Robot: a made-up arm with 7 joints.
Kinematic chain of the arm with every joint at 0, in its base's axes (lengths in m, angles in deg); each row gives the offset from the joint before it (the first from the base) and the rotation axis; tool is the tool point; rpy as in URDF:
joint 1: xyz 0 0 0.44 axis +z
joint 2: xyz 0 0 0 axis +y
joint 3: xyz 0 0 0.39 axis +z
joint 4: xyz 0.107 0 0 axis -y
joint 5: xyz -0.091 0 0.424 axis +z
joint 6: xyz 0 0 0 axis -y
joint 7: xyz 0.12 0 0 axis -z
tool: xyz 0 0 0 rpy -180 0 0
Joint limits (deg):
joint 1: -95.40..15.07
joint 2: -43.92..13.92
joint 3: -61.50..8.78
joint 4: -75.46..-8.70
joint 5: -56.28..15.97
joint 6: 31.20..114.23
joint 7: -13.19..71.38
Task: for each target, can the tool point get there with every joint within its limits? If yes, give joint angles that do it. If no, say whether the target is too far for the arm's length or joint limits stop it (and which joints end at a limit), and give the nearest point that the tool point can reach.
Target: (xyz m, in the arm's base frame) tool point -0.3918 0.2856 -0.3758
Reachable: no: joint limits stop it (at a limit: joint 1, joint 2, joint 3, joint 4, joint 6) | nearest point -0.5154 0.2666 0.9671 | short by 1.349 m
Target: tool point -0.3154 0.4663 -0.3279
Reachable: no: joint limits stop it (at a limit: joint 1, joint 2, joint 3, joint 4, joint 6) | nearest point -0.5162 0.2824 0.9682 | short by 1.324 m
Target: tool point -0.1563 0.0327 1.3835
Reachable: yes | joints -3.57 -25.85 2.03 -28.09 -43.72 99.26 13.72
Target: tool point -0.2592 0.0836 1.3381
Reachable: yes | joints -70.61 -33.23 -30.92 -41.75 -10.93 80.09 29.72
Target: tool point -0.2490 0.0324 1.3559
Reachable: yes | joints -61.53 -20.84 -44.88 -25.31 -26.08 77.64 29.37
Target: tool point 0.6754 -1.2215 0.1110
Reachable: no: too far | nearest point 0.3413 -0.6173 0.8034 | short by 0.978 m
